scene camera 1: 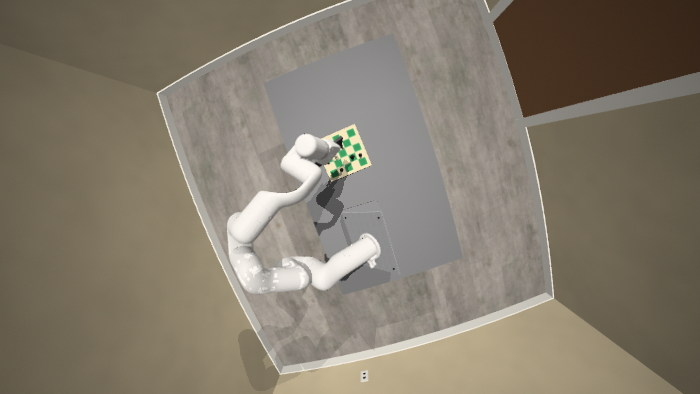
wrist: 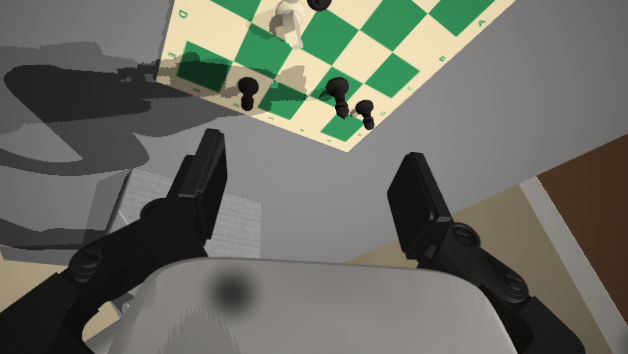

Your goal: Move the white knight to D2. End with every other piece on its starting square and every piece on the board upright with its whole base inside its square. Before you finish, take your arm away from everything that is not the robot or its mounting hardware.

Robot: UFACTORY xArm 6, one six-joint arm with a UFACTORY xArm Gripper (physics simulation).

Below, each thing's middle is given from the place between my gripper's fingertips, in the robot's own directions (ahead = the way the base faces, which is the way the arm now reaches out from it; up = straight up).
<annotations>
Right now my hand is 140 mm above the chessboard (scene camera 1: 352, 144) and 30 mm to the left of it.
</annotations>
